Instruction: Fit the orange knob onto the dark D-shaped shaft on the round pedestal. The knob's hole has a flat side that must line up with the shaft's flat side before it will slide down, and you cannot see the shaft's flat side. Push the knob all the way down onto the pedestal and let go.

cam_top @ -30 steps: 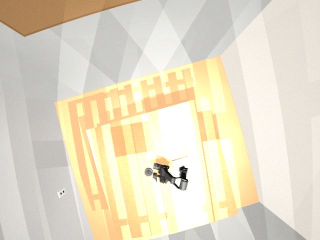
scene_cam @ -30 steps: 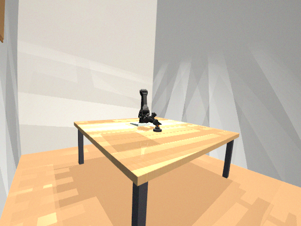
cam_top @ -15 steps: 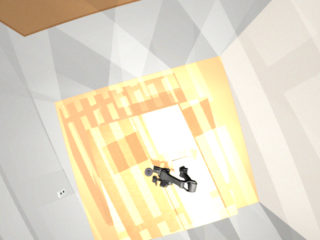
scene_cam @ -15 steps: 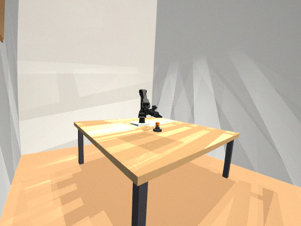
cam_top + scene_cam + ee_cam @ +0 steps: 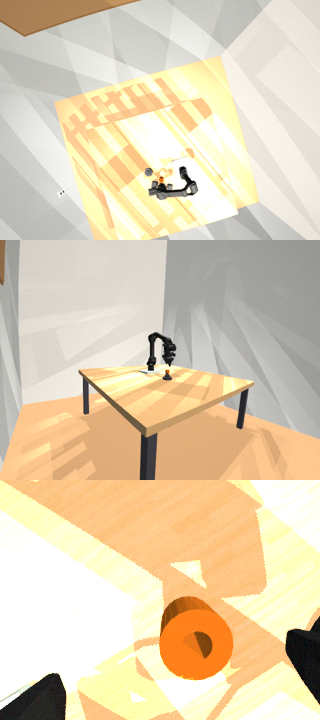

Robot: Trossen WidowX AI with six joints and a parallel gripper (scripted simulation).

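My gripper tip is 7 cm above the orange knob and 1 cm to the left of it. Round my gripper tip: pedestal 13 cm to the right, 9 cm ahead, 7 cm below.
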